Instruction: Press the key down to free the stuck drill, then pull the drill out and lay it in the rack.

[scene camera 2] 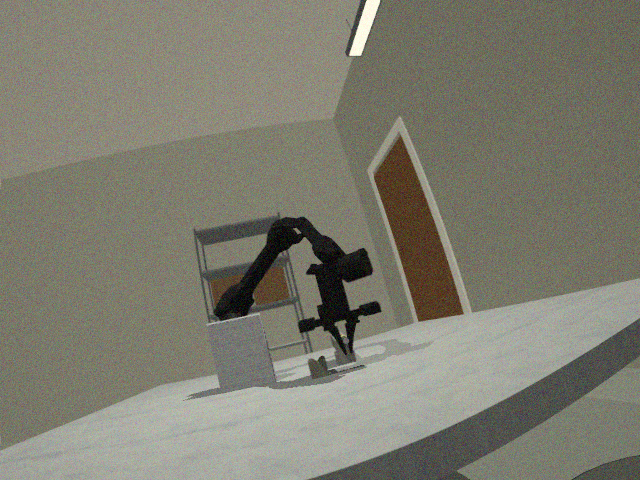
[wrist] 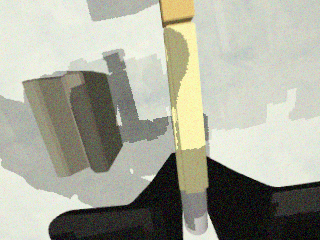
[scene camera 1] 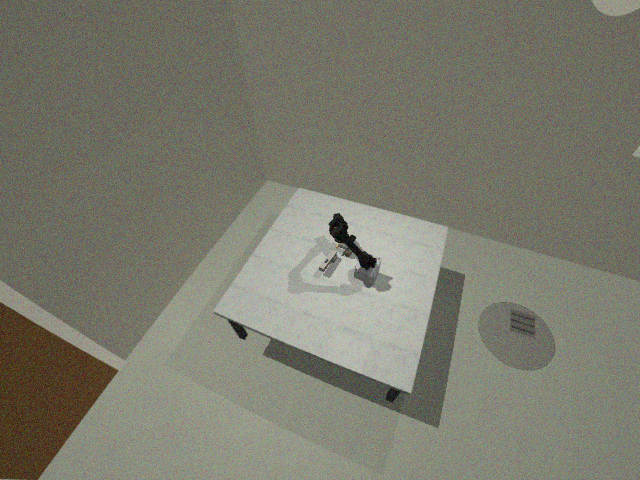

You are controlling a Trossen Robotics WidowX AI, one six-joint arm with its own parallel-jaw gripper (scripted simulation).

Observation:
My gripper holds a drill. Also in view: a rack.
My gripper is seen too in the wrist view.

